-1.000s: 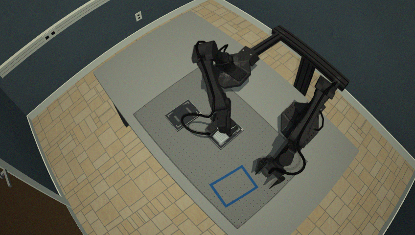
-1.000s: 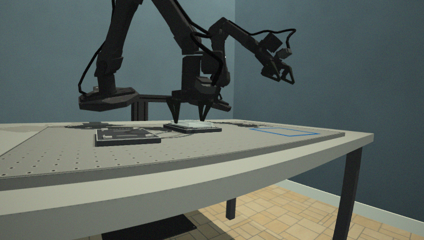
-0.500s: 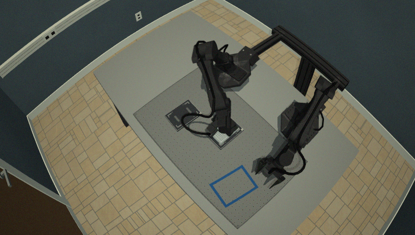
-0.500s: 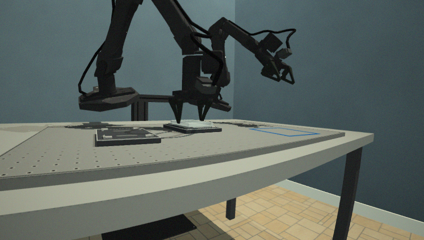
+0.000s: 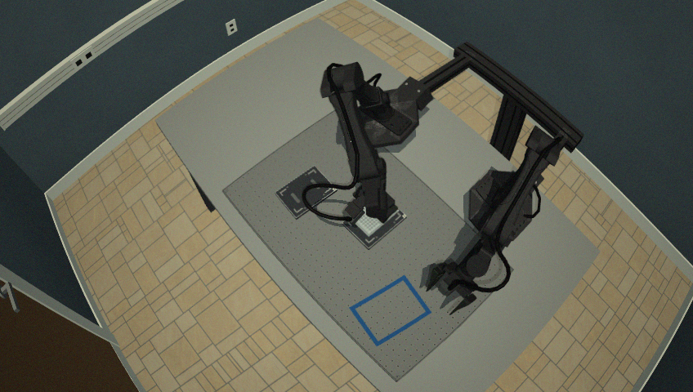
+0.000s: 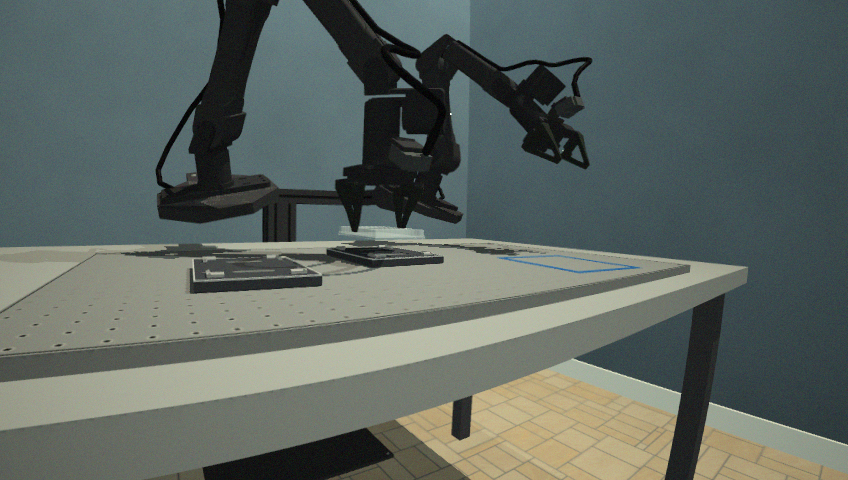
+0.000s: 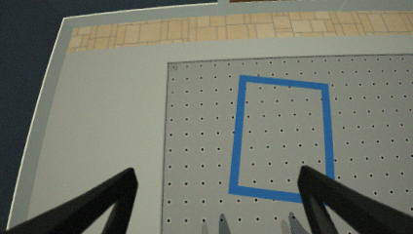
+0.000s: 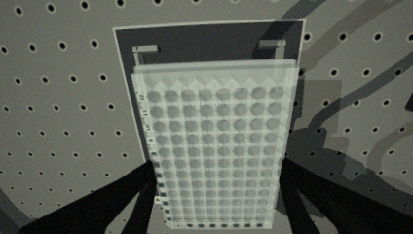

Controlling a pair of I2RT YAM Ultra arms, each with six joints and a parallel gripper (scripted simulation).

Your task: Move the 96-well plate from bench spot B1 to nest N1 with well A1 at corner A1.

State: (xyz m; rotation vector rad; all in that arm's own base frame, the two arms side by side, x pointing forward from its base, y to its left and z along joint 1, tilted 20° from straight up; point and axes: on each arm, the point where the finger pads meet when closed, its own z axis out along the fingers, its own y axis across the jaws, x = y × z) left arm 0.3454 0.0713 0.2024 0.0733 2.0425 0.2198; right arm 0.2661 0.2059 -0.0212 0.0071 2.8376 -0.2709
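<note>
My right gripper is now 70 mm past the A1 label, 60 mm to the right of it and 40 mm above it. From my right hand the other things lie so: 96-well plate 10 mm below.
</note>
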